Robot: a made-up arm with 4 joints.
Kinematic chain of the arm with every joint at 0, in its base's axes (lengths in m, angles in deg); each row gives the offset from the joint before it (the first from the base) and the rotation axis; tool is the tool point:
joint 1: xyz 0 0 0.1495 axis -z
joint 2: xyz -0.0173 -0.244 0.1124 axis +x
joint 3: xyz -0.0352 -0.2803 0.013 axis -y
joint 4: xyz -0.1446 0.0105 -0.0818 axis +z
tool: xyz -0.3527 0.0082 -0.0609
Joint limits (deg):
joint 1: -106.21..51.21
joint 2: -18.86..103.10
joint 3: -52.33..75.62
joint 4: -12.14..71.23
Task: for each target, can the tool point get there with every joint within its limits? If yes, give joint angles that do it. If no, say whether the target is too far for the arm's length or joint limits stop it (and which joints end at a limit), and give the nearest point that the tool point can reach.
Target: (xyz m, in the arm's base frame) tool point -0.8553 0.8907 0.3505
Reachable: no: too far | nearest point -0.4616 0.3420 0.0922 | short by 0.723 m
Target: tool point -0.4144 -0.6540 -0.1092
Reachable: yes | joints -1.79 26.12 4.26 46.40
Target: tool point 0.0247 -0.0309 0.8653
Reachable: no: joint limits stop it (at a limit: joint 2, joint 3, joint 4) | nearest point 0.3519 -0.4403 0.6176 | short by 0.580 m
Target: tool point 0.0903 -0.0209 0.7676
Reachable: no: joint limits stop it (at a limit: joint 1, joint 2, joint 3, joint 4) | nearest point 0.4374 -0.3555 0.6176 | short by 0.505 m
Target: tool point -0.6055 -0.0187 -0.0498
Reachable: yes | joints 23.62 60.89 0.95 2.99
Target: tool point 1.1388 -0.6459 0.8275
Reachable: no: too far | nearest point 0.7327 -0.4156 0.5742 | short by 0.531 m
